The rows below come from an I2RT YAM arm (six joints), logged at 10 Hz.
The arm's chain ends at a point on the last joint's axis. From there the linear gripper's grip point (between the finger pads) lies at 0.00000 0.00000 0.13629 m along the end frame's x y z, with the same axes.
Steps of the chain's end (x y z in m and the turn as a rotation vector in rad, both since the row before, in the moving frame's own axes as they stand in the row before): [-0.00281, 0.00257, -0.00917, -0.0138, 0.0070, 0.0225]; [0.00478, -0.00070, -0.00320, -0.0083, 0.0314, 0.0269]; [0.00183, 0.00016, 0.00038, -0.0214, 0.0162, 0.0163]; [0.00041, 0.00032, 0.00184, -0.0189, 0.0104, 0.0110]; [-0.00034, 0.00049, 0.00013, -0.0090, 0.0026, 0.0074]
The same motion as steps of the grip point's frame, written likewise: [-0.00188, 0.00446, -0.00919, -0.0138, 0.0070, 0.0225]; [0.00904, 0.00049, -0.00327, -0.0083, 0.0314, 0.0269]; [0.00401, 0.00309, 0.00033, -0.0214, 0.0162, 0.0163]; [0.00181, 0.00290, 0.00181, -0.0189, 0.0104, 0.0110]; [0.00001, 0.00172, 0.00012, -0.0090, 0.0026, 0.0074]
